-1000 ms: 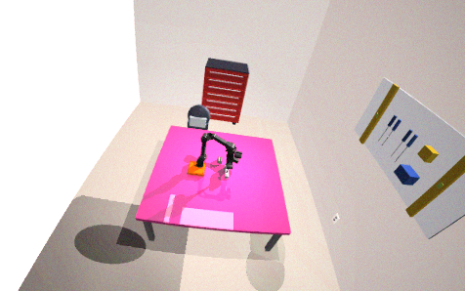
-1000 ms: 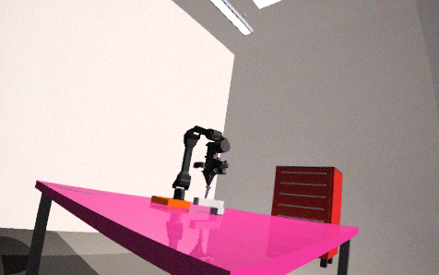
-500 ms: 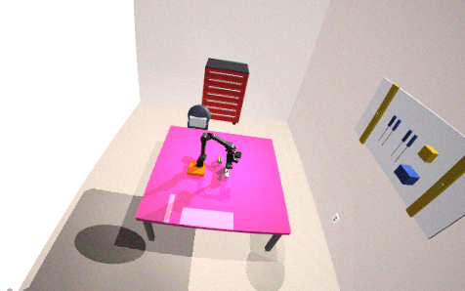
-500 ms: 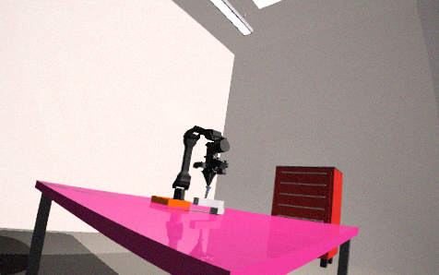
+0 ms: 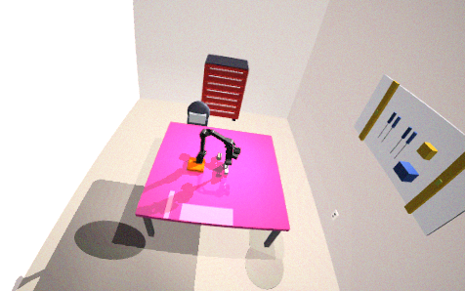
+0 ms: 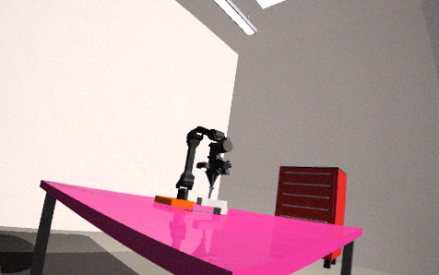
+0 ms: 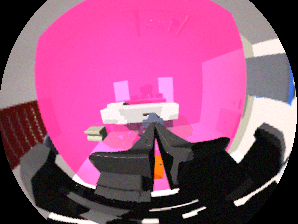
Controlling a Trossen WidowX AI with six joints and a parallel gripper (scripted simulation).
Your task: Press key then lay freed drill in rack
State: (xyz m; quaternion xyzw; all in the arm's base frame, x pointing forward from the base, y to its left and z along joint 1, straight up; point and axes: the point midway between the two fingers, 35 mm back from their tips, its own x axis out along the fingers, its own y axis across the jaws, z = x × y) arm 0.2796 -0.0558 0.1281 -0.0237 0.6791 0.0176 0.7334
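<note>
Now: gripper tip 3 cm above the blue piece. Round my gripper tip: grey drill: 1 cm behind, 5 cm to the left, 8 cm below.
</note>
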